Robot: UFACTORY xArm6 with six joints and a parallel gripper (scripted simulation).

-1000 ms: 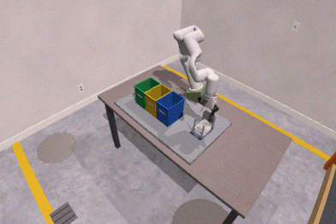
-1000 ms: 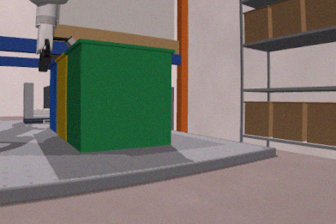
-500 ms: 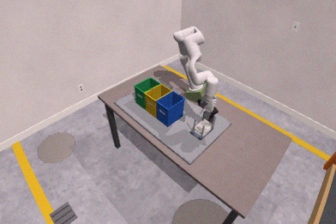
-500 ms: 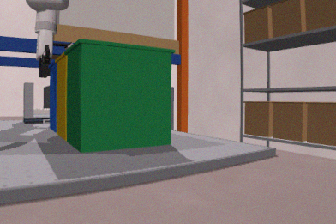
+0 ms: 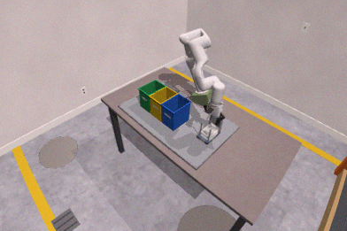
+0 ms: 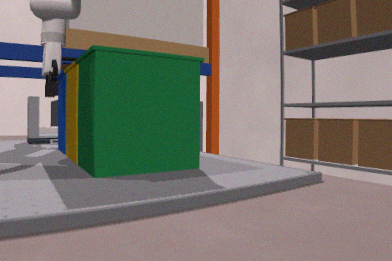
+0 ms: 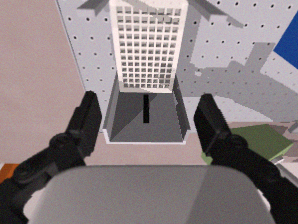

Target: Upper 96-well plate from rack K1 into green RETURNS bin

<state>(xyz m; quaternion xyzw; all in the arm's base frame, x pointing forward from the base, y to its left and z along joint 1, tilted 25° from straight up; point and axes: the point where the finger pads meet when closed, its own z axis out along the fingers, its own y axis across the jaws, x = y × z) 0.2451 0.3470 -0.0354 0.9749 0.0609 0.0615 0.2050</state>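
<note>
My gripper is now 110 mm above the white 96-well plate. Also, from my hand: green bin 130 mm ahead, 520 mm to the right, 60 mm below; then blue bin 100 mm ahead, 260 mm to the right, 60 mm below; then yellow bin 110 mm ahead, 390 mm to the right, 60 mm below.
</note>
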